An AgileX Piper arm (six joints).
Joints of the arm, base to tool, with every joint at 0 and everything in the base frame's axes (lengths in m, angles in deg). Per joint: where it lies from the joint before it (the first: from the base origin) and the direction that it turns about. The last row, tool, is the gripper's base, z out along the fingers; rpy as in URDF.
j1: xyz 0 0 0.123 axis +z
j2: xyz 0 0 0 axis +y
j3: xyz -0.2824 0 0.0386 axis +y
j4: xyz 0.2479 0 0.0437 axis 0.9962 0 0.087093
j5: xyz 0 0 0 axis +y
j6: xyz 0.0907 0 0.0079 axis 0.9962 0 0.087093
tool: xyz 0 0 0 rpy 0 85 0
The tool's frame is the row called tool.
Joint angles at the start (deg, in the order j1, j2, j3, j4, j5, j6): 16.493 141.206 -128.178 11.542 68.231 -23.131
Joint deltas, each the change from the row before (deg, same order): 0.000 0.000 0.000 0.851 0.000 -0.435; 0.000 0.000 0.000 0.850 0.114 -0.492; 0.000 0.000 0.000 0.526 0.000 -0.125; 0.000 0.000 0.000 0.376 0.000 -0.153; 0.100 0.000 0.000 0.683 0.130 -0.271; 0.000 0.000 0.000 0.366 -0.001 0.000; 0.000 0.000 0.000 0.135 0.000 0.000
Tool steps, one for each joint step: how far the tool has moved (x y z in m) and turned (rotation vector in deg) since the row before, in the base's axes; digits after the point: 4 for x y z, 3 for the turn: -0.0003 0.0012 0.0003 0.732 0.129 0.295; -0.0005 0.0011 0.0002 0.695 0.216 0.373; -0.0002 0.0007 0.0002 0.478 0.113 0.045; -0.0001 0.0005 0.0001 0.332 0.062 0.092; -0.0007 0.0018 0.0002 0.573 0.236 0.292; -0.0001 0.0005 0.0001 0.348 0.103 -0.051; 0.0000 0.0002 0.0001 0.128 0.038 -0.019
